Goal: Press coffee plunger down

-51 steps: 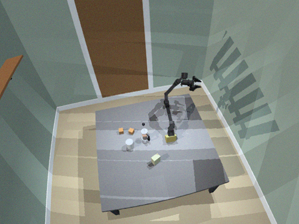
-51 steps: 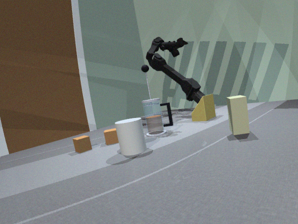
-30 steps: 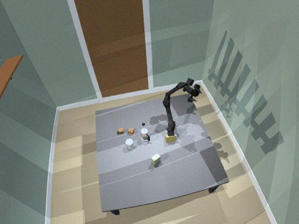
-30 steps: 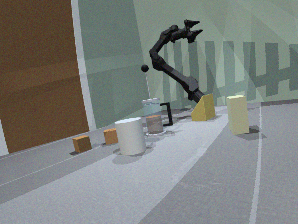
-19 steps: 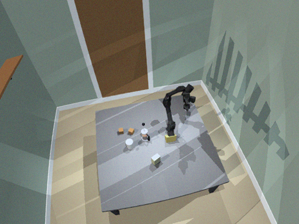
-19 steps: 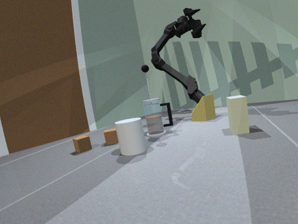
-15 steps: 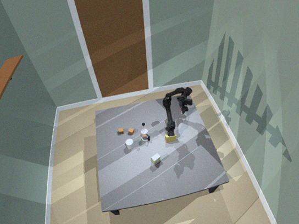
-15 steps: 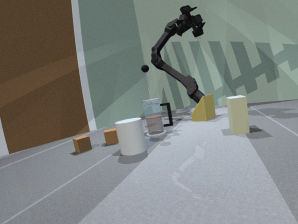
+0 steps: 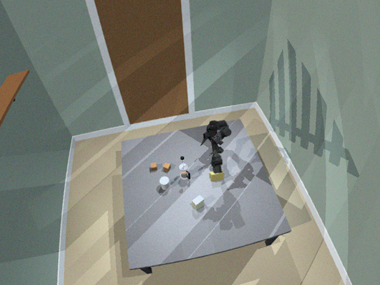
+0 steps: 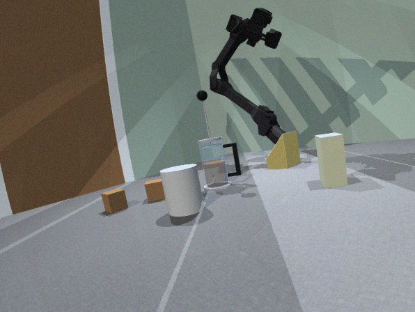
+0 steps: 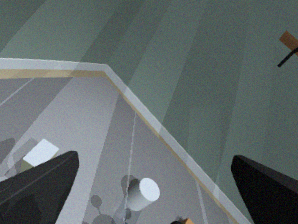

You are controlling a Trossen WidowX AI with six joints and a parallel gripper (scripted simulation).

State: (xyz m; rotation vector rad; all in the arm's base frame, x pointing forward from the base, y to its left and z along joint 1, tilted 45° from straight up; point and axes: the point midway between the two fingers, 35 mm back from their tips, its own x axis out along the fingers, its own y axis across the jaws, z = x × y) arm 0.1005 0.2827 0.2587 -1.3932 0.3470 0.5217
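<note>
The coffee press lies 33 cm below my gripper tip, 15 cm ahead of it and 10 cm to the right of it. The rest, counted from my gripper tip: white cylinder (41 cm below, 34 cm ahead, 4 cm to the right).
</note>
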